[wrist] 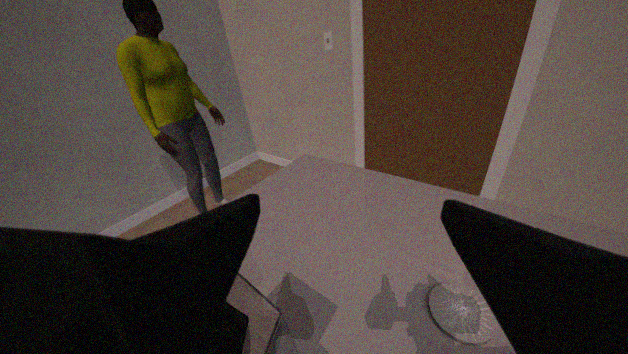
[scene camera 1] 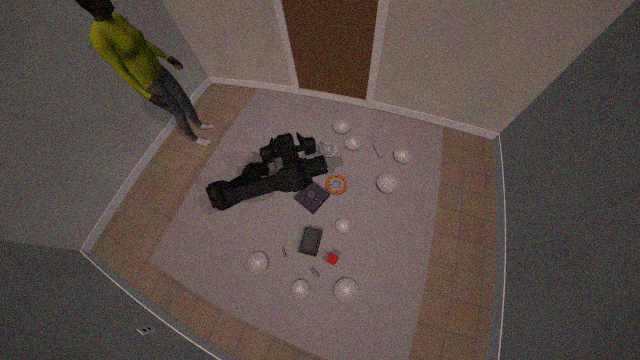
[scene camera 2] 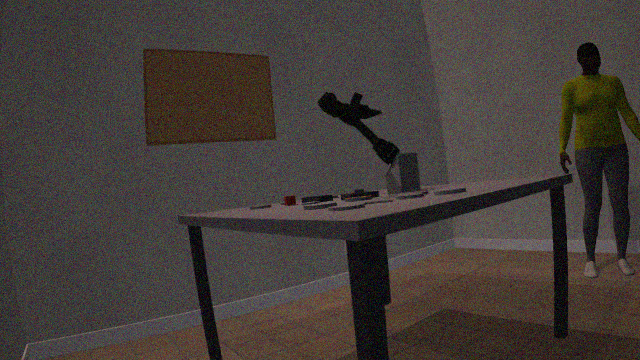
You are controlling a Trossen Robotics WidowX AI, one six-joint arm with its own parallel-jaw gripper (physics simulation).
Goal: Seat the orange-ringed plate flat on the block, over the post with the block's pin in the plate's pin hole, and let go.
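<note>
The orange-ringed plate lies on the table beside the upper right edge of the block, apart from the post. The dark square block lies flat; its round post stands up from it, and a tiny orange spot near its right corner may be the pin. My gripper is open and empty, raised high above the table. In the wrist view its two black fingers stand wide apart and point across the table toward the door. The plate and block do not show in the wrist view.
A dark tray and a red cube lie below the block. Several pale round discs are spread around, one near the block and one in the arm's shadow. A grey upright box stands by the arm's base.
</note>
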